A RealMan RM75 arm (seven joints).
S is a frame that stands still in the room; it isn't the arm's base.
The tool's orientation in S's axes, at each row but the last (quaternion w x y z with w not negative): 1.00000 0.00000 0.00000 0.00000; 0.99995 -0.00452 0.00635 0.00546; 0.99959 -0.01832 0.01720 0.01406; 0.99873 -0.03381 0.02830 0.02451
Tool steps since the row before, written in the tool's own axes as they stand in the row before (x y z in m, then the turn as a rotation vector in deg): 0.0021 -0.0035 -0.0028 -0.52 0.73 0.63; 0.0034 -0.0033 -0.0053 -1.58 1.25 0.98; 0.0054 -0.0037 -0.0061 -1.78 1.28 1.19; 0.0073 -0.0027 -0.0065 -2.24 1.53 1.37
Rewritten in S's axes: 0.0021 -0.0035 -0.0028 -0.52 0.73 0.63; 0.0034 -0.0033 -0.0053 -1.58 1.24 0.99; 0.0053 -0.0038 -0.0061 -1.77 1.27 1.20; 0.0071 -0.0028 -0.0067 -2.24 1.51 1.39
